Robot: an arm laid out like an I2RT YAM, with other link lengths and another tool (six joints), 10 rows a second.
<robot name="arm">
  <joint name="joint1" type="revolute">
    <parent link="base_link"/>
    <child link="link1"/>
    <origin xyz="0 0 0.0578" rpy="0 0 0"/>
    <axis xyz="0 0 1"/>
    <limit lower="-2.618" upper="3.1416"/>
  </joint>
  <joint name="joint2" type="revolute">
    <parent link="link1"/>
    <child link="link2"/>
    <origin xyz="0.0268 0.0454 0.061" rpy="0 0 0"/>
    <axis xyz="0 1 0"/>
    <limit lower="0" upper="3.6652"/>
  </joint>
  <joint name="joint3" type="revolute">
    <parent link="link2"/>
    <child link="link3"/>
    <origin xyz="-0.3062 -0.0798 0" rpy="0 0 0"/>
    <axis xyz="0 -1 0"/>
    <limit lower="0" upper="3.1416"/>
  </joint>
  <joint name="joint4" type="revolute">
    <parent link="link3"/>
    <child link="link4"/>
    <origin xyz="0.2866 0.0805 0.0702" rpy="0 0 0"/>
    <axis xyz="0 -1 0"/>
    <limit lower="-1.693" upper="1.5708"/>
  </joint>
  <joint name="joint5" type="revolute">
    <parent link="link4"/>
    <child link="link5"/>
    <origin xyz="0.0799 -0.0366 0.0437" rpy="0 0 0"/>
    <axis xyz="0 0 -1"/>
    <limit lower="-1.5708" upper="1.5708"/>
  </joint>
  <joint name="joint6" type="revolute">
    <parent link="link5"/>
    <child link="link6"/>
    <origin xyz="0.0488 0 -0.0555" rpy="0 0 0"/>
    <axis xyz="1 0 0"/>
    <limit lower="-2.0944" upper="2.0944"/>
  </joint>
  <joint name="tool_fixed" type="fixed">
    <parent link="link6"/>
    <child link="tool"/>
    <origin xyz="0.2 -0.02 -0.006" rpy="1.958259 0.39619 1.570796"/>
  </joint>
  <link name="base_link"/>
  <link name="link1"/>
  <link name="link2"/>
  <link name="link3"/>
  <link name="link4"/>
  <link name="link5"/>
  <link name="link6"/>
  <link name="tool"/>
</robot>
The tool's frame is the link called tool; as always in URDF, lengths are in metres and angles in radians.
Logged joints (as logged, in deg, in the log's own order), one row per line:
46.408, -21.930, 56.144, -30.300, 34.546, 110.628
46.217, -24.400, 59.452, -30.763, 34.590, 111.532
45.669, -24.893, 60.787, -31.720, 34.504, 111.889
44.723, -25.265, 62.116, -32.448, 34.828, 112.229
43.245, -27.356, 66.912, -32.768, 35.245, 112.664
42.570, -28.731, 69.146, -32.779, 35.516, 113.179
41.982, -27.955, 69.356, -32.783, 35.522, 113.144
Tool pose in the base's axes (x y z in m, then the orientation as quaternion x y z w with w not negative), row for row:
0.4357, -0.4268, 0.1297, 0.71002, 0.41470, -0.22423, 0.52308
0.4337, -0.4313, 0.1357, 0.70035, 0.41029, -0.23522, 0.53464
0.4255, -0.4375, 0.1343, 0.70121, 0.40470, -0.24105, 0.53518
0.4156, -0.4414, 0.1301, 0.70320, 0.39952, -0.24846, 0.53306
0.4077, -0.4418, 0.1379, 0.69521, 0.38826, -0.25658, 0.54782
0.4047, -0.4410, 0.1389, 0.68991, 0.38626, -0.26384, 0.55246
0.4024, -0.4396, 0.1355, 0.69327, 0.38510, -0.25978, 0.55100
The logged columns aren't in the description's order. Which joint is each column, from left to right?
Columns, left to right: joint3, joint6, joint4, joint1, joint5, joint2.
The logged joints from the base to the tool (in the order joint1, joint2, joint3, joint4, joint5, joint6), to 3 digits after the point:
-30.300, 110.628, 46.408, 56.144, 34.546, -21.930
-30.763, 111.532, 46.217, 59.452, 34.590, -24.400
-31.720, 111.889, 45.669, 60.787, 34.504, -24.893
-32.448, 112.229, 44.723, 62.116, 34.828, -25.265
-32.768, 112.664, 43.245, 66.912, 35.245, -27.356
-32.779, 113.179, 42.570, 69.146, 35.516, -28.731
-32.783, 113.144, 41.982, 69.356, 35.522, -27.955

